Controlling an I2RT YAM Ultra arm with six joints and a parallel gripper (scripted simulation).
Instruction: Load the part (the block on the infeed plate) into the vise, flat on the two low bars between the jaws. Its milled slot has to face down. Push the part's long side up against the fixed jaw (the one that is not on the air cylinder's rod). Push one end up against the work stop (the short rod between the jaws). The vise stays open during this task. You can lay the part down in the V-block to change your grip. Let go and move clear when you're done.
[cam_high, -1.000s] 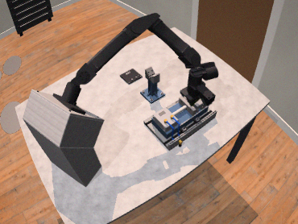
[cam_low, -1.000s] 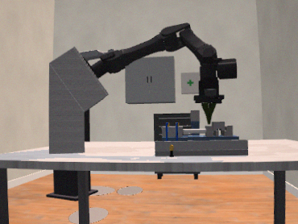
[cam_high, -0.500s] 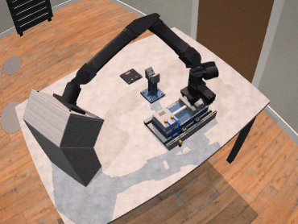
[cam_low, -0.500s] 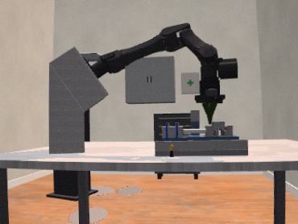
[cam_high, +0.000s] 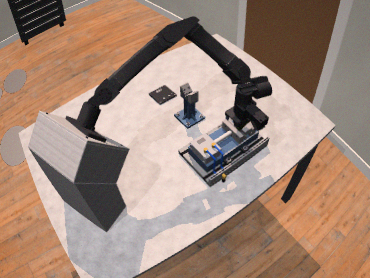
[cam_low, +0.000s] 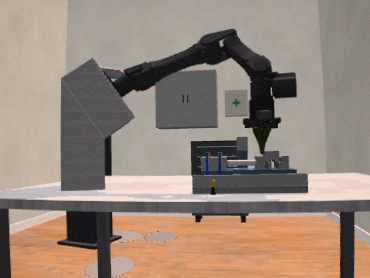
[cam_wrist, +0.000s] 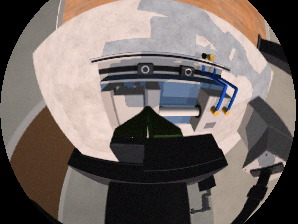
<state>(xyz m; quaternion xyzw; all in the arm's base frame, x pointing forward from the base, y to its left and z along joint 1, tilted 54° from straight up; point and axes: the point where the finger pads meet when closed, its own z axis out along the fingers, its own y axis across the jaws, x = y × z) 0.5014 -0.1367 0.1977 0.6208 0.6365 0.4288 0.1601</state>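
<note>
The moving jaw is 30 mm below my hand, 20 mm to the left of it and 10 mm behind it. Round my hand: grey part: 20 mm below, 20 mm ahead, 10 mm to the left; then fixed jaw: 50 mm ahead, 40 mm to the left, 30 mm below; then air cylinder rod: 60 mm behind, 30 mm below, 10 mm to the left.
</note>
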